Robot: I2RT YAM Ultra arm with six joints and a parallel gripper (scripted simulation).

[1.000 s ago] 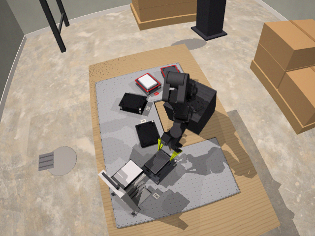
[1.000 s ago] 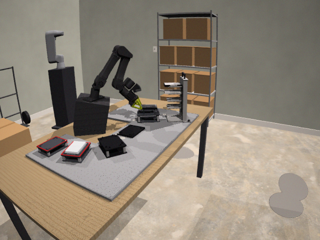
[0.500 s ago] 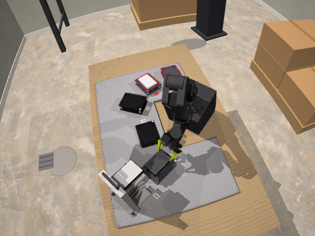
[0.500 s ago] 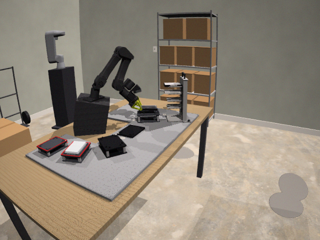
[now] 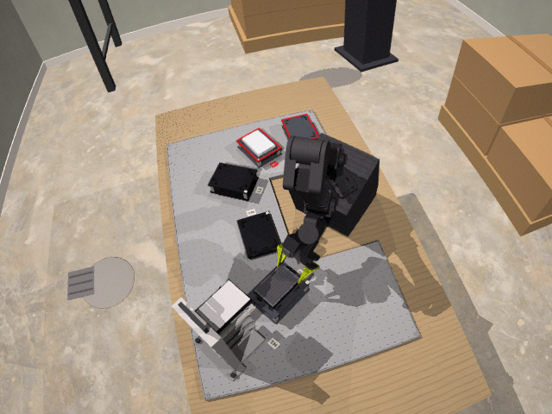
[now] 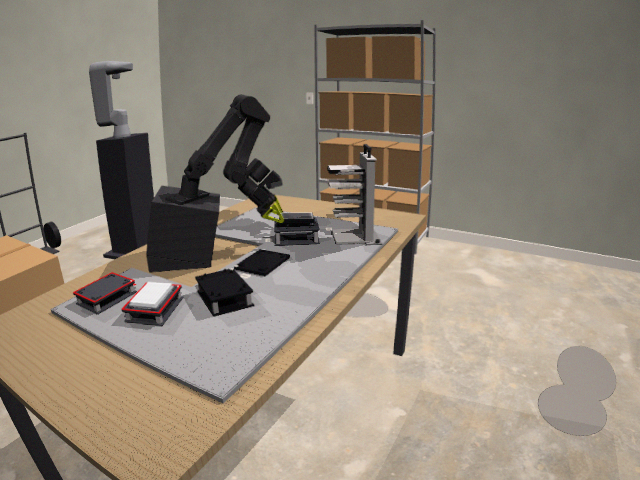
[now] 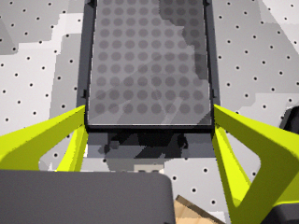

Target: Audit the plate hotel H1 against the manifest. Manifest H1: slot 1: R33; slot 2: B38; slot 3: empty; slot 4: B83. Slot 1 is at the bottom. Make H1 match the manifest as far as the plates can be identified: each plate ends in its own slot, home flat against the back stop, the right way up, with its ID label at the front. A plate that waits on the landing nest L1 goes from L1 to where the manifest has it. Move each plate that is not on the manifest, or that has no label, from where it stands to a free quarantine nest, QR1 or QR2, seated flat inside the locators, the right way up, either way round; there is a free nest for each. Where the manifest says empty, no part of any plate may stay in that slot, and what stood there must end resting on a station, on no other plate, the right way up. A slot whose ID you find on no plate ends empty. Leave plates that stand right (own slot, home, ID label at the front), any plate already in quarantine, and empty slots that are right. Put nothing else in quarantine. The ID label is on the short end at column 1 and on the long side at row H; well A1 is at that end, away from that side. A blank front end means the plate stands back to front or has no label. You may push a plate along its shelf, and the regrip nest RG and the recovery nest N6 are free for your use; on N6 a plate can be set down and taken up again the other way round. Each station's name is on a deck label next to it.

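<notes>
The dark well plate is 5 cm ahead of my hand and 2 cm to the left of it. Round my hand: RG deck label: 5 cm behind, 2 cm to the right, 9 cm below; then H1 deck label: 14 cm ahead, 16 cm to the left, 9 cm below; then regrip nest: 5 cm ahead, 2 cm to the left, 3 cm below.
</notes>
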